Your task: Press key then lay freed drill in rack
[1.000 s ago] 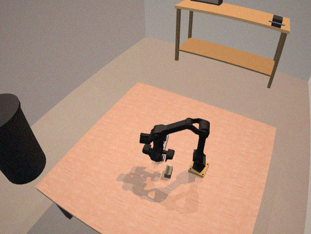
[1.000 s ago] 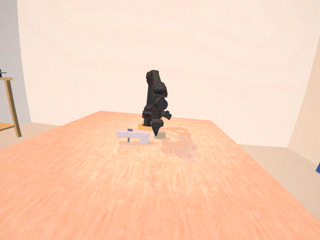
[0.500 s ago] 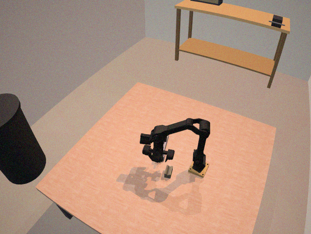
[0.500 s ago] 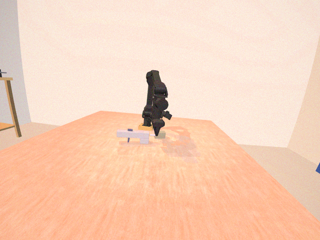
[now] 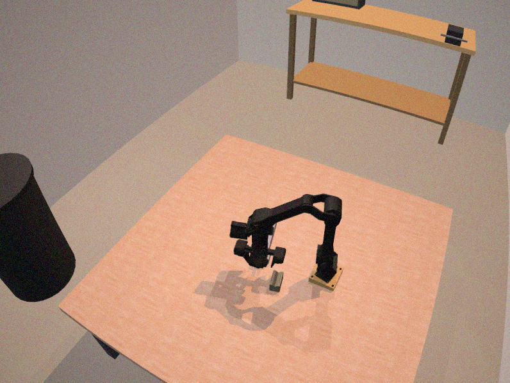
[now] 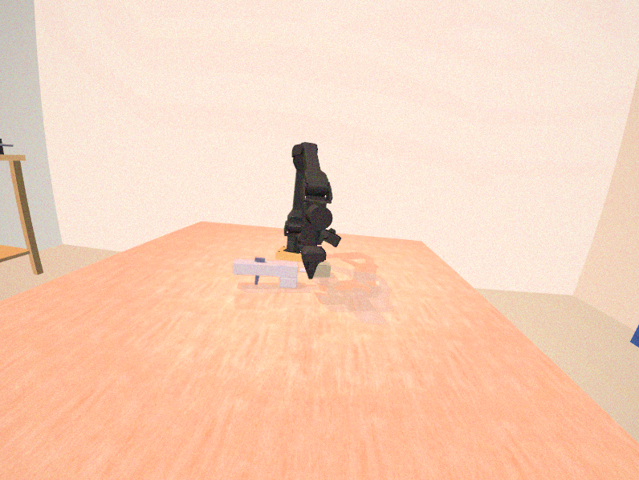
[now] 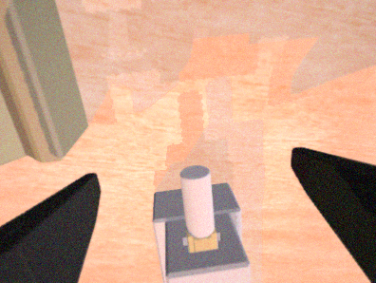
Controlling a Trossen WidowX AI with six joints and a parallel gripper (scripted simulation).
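The drill is 60 mm to the right of my gripper tip, 20 mm ahead of it and 10 mm above it. Also, from my gripper tip: olive rack 90 mm behind, 20 mm below, 10 mm to the left; then blue key 130 mm to the right, 60 mm ahead, 10 mm above.
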